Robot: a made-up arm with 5 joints.
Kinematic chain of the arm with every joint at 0, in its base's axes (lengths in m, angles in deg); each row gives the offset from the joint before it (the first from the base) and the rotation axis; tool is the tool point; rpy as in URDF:
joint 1: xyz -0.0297 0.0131 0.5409 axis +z
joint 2: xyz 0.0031 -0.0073 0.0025 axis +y
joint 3: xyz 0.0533 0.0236 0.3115 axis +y
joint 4: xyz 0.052 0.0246 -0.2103 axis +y
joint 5: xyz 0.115 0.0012 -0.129 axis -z
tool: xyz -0.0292 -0.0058 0.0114 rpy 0 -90 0
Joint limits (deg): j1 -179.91..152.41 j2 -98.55..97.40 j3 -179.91..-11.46 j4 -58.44..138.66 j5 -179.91..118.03
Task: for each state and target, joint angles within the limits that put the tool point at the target. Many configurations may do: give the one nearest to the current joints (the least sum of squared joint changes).
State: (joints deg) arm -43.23 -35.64 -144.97 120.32 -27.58
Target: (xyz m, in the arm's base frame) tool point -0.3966 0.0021 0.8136
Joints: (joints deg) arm 5.41 -86.11 -138.88 138.66 -27.11
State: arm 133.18 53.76 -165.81 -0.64 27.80
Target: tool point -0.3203 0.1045 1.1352
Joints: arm 152.41 28.36 -169.78 2.57 33.92
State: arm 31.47 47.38 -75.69 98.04 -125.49
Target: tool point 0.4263 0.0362 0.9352
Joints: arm 0.16 7.07 -115.42 76.06 -125.88
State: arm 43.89 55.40 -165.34 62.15 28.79
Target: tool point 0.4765 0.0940 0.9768
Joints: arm 3.39 41.34 -171.18 51.89 28.22
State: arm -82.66 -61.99 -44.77 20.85 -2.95
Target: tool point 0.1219 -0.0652 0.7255
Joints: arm -40.45 -46.98 -21.19 29.92 4.79
